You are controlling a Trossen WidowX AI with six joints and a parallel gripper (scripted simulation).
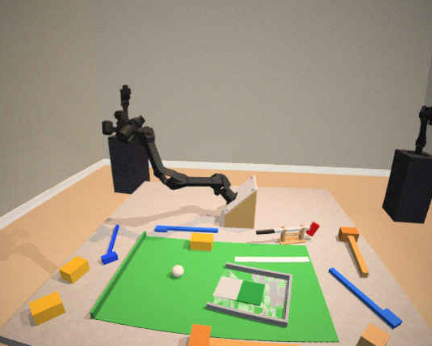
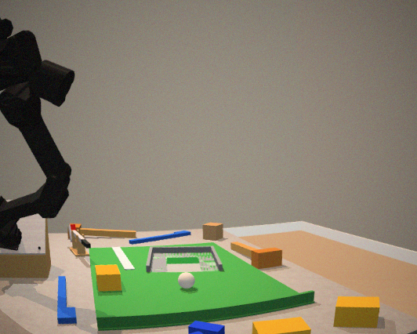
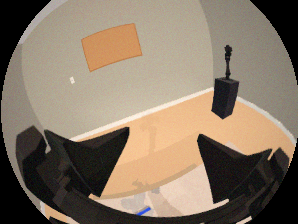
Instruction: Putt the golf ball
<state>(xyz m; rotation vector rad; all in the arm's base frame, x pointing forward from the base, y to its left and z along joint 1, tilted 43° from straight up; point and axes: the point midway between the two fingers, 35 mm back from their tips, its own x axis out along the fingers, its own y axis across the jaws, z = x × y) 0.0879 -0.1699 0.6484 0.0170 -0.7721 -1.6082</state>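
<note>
The white strip lies 82 cm to the left of my gripper tip, 44 cm below it and 20 cm ahead of it. The rest, counted from my gripper tip: white golf ball 49 cm to the left, 42 cm below, 37 cm ahead; blue putter 43 cm below, 27 cm ahead, 14 cm to the left.
</note>
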